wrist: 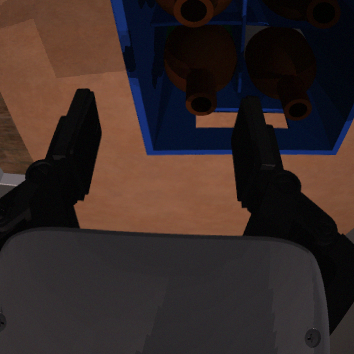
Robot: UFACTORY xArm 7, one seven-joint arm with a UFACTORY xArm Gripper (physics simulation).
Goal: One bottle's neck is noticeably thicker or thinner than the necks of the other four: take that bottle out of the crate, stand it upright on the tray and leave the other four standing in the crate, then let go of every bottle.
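Frame: origin at the arm's base, x left, y back, z up, level; millimetres.
Seen in the pictures: gripper, fingertip midpoint: [166, 112].
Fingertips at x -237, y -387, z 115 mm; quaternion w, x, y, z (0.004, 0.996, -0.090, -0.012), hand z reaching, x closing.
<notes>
Offsets run from my fingertips to a thing's top centre. Level surfaces: height alone.
My gripper [166, 112] is open, with nothing between its fingers. It hangs above the table, in front of and beside the crate; its right finger overlaps the crate's near end in the view. The blue crate [240, 152] fills the upper right. Four brown bottles show upright in it: a near left bottle {dx +12, dy -70, dz -82 mm} [200, 57], a near right bottle {dx +95, dy -80, dz -82 mm} [280, 60], a bottle {dx +14, dy +15, dz -82 mm} [193, 11] partly cut off at the top edge, and another bottle {dx +102, dy +14, dz -82 mm} [323, 12] at the top right. The upper left neck looks wider than the near ones, but it may be closer. The tray cannot be made out for certain.
The brown wooden table {dz -245 mm} [150, 200] lies left of and in front of the crate. Darker shadows fall on it at the upper left. A pale grey edge [11, 178] shows at the left border. Blue dividers separate the crate's compartments, and its near wall has a slot.
</notes>
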